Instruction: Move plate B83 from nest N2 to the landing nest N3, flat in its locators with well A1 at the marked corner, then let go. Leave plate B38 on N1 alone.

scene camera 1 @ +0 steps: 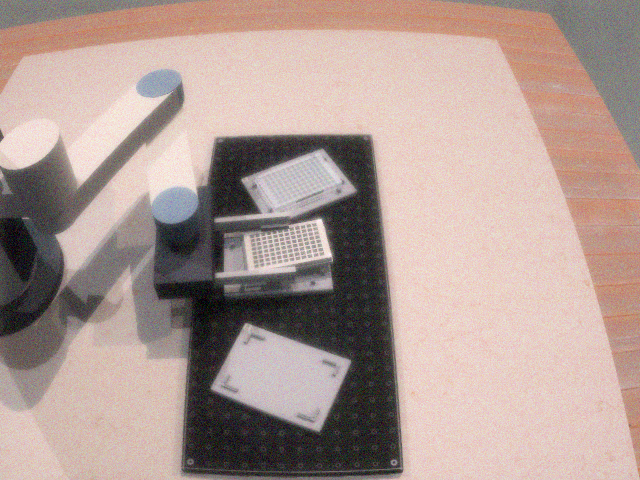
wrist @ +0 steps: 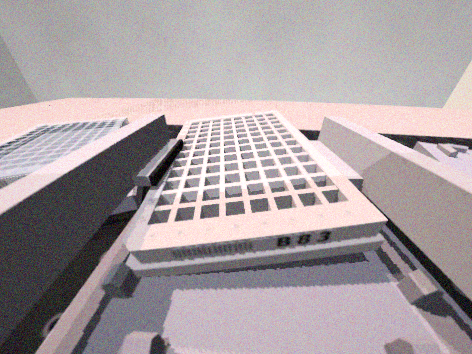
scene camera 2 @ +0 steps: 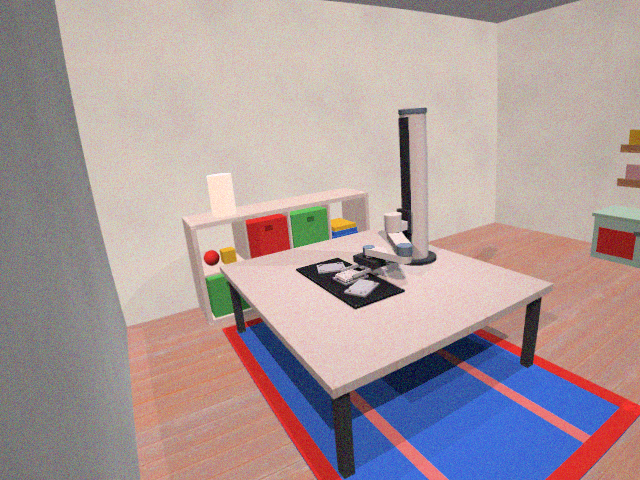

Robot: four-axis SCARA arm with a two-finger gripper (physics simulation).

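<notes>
Plate B83, a pale grid plate, sits over nest N2 between my fingers. It is tilted: in the wrist view its right side stands higher than its left and covers part of the right finger's pad. My gripper is open, with one finger along each long side, not clamped on the plate. Plate B38 lies on nest N1. Nest N3 is a bare, angled pale plate with corner locators. Its marked corner cannot be made out.
The nests stand on a black perforated board on the pale table. The arm's column stands at the back of the table. A shelf unit with coloured bins stands behind the table.
</notes>
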